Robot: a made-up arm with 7 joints. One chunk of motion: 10 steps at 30 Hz.
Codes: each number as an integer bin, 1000 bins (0 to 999) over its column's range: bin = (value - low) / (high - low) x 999, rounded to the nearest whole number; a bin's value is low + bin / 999 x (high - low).
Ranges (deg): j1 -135..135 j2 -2.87..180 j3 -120.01..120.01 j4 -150..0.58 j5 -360.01..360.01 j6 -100.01..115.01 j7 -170.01..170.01
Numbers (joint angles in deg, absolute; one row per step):
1: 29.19 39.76 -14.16 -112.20 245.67 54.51 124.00
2: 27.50 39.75 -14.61 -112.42 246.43 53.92 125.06
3: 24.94 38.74 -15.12 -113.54 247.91 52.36 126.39
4: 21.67 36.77 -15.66 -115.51 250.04 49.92 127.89
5: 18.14 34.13 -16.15 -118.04 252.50 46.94 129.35
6: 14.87 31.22 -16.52 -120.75 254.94 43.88 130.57
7: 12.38 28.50 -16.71 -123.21 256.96 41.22 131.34
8: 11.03 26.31 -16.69 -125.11 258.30 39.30 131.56
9: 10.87 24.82 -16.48 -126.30 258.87 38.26 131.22
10: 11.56 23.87 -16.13 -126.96 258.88 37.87 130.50
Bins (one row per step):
1: 608 233 441 251 840 718 864
2: 601 233 439 249 841 715 867
3: 592 227 437 242 843 708 871
4: 580 217 434 229 846 697 875
5: 567 202 432 212 850 683 880
6: 555 186 431 194 853 669 883
7: 545 171 430 178 856 656 885
8: 540 159 430 165 858 647 886
9: 540 151 431 157 859 642 885
10: 542 146 432 153 859 641 883

